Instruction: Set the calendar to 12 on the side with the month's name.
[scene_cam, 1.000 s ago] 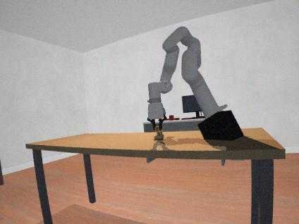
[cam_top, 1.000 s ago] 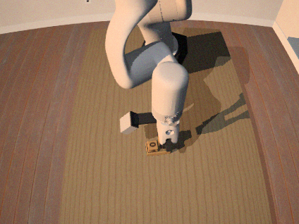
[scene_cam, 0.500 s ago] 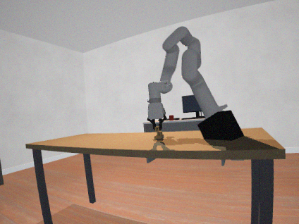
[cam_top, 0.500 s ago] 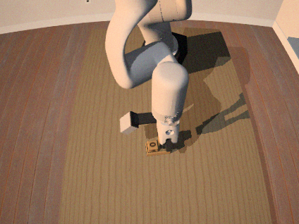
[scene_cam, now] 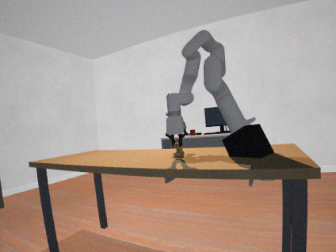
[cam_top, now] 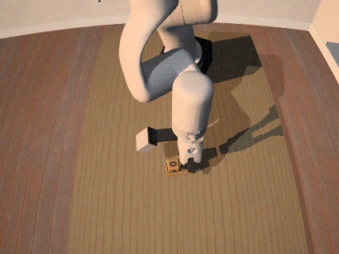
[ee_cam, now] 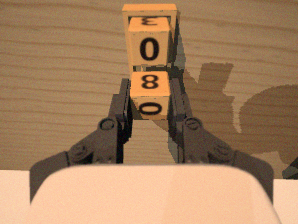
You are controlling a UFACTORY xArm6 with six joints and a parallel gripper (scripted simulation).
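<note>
Right now the number cube is 3 cm to the right of my hand and 5 cm below it. Also, from my hand: tray (2 cm to the right, 6 cm below).
</note>
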